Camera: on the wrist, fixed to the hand. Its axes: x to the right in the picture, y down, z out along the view.
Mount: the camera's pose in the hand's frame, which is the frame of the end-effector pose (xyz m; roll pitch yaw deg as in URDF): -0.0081 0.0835 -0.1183 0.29 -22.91 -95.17
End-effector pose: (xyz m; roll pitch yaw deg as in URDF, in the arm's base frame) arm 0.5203 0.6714 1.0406 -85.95 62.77 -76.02
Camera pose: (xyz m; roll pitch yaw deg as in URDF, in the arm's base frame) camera 0.3909 0.7270 1.0059 -101.64 -30.34 -54.00
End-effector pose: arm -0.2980 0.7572 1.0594 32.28 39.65 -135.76
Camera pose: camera -0.1749 0.6904 1.0219 -42.11 4.06 124.63
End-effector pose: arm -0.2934 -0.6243 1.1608 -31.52 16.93 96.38
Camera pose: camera -0.2971 -0.6749 1.0249 -23.83 -53.17 21.55
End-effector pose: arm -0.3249 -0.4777 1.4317 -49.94 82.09 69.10
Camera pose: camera -0.3404 -0.6215 1.4205 -89.36 -12.32 51.68
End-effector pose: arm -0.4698 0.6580 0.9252 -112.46 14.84 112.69
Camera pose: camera -0.3333 0.6977 0.8964 -165.62 -44.19 -165.23
